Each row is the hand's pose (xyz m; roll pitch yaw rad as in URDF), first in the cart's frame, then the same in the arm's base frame.
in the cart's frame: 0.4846 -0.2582 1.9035 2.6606 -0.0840 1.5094
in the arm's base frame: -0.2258 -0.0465 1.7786 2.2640 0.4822 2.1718
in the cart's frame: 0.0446 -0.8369 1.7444 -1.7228 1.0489 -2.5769
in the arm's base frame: -0.1231 -0.7812 1.8380 -0.7349 0.7148 -1.0339
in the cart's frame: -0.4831 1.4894 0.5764 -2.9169 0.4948 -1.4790
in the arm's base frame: -0.8984 0.1841 -0.5118 -2.6541 -0.1397 -0.6847
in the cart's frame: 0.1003 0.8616 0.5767 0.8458 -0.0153 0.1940
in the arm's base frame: -0.2220 0.1762 0.0144 0.1854 -0.2105 1.0167
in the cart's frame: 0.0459 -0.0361 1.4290 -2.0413 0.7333 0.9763
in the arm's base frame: -0.3267 -0.3017 1.1528 -3.0115 0.8173 1.0139
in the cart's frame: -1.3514 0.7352 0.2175 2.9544 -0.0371 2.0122
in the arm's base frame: -0.8594 -1.0128 -0.6431 2.8991 0.6444 2.7398
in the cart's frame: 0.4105 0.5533 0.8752 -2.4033 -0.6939 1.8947
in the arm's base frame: -0.0541 0.2474 0.5115 -2.5213 -0.0190 2.6835
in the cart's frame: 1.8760 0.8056 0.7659 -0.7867 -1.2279 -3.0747
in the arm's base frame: 0.8114 1.4397 0.7408 0.0480 -0.6932 -3.0502
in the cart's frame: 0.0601 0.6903 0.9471 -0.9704 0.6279 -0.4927
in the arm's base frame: -0.3856 0.1043 0.3836 -1.3163 0.0244 0.1353
